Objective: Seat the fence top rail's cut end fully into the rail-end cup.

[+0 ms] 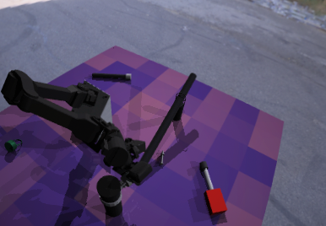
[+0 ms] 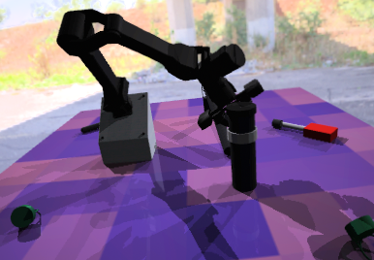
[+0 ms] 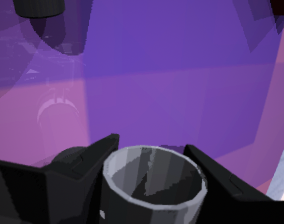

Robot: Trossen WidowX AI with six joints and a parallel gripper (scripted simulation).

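Now: the small bolt 1 cm ahead of my gripper tip, 19 cm to the left of it and 10 cm below it. Round my gripper tip: red-handled tool: 23 cm ahead, 18 cm to the left, 9 cm below.
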